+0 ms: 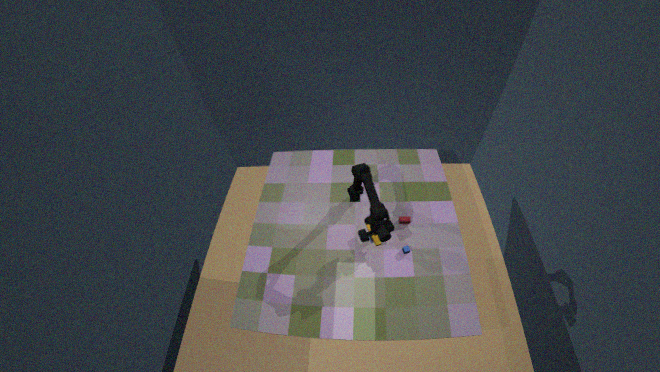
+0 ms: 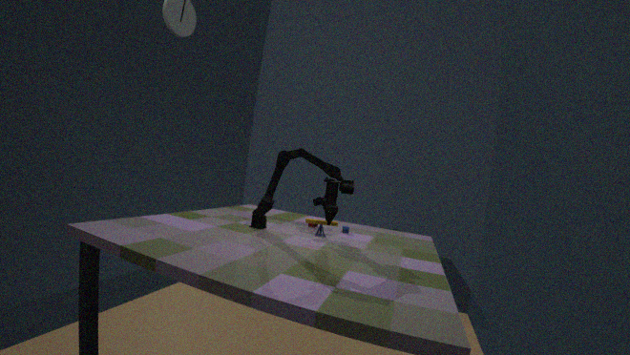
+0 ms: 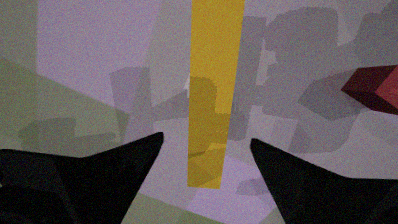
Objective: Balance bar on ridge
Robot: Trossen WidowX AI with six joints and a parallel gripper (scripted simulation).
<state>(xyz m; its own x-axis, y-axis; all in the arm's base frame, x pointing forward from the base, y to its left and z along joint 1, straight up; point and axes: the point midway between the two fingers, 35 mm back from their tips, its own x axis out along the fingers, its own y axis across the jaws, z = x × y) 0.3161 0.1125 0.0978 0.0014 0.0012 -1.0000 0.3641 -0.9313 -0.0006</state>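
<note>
Now: the yellow bar 30 mm behind my gripper tip and 10 mm to the right of it. From my gripper tip the other things lie so: blue block 60 mm ahead, 180 mm to the left, 50 mm below; then red block 130 mm behind, 190 mm to the left, 50 mm below.
</note>
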